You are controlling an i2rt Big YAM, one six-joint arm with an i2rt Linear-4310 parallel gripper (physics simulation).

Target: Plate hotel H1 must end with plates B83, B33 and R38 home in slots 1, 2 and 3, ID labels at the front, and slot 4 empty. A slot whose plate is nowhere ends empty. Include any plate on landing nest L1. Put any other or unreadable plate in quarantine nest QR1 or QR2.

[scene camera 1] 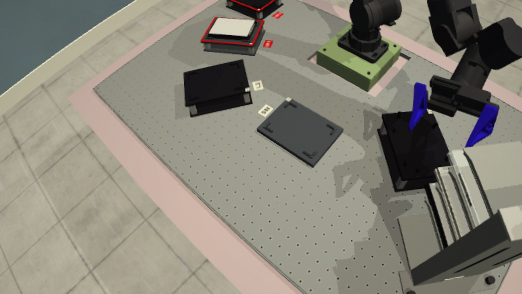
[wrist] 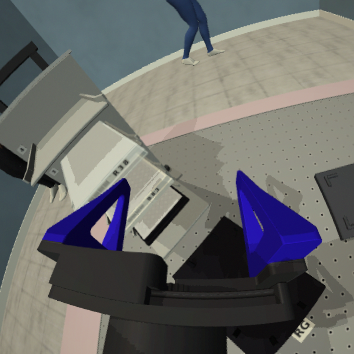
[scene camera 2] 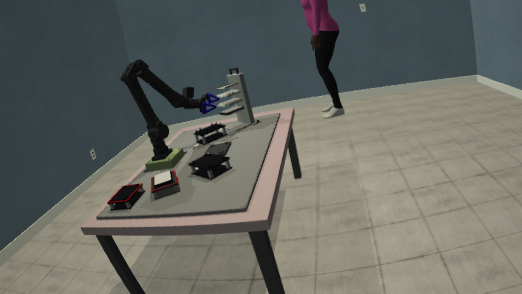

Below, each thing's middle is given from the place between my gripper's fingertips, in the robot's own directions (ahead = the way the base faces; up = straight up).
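Dark flat nest N6 (scene camera 1: 302,132) in sight; my gripper is 30 mm short of it, 280 mm to the left of it and 190 mm above it.
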